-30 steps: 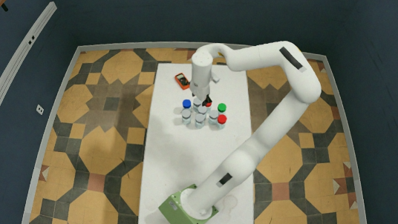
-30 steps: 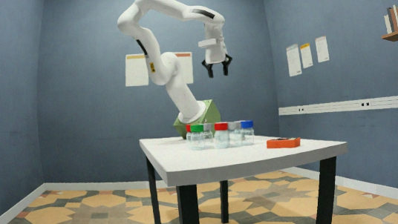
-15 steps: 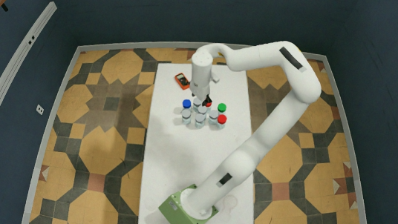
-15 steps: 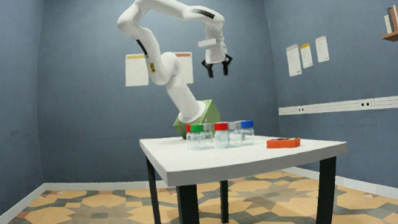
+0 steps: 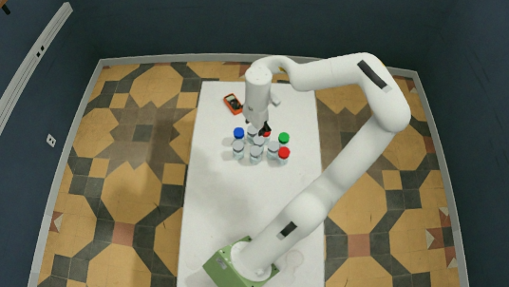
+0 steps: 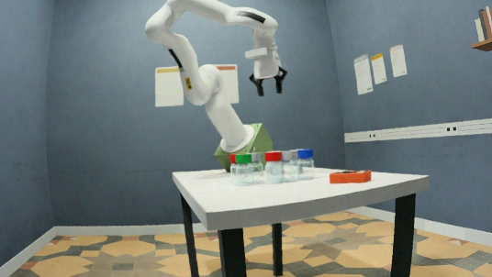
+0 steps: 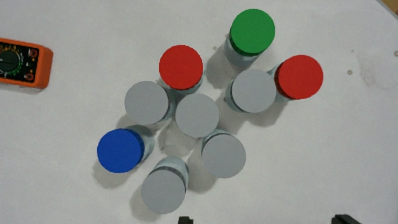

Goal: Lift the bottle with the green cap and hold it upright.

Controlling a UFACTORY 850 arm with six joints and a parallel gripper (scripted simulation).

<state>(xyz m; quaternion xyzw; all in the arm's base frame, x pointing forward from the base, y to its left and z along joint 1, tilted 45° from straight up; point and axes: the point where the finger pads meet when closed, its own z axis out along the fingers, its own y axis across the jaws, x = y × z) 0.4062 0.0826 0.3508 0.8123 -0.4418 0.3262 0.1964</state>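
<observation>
Right now the green-capped bottle is 4 cm ahead of my hand, 16 cm to the right of it and 28 cm below it. The rest, counted from my hand: blue-capped bottle 13 cm ahead, 4 cm to the left, 28 cm below; then orange multimeter 36 cm ahead, 1 cm to the left, 31 cm below.
</observation>
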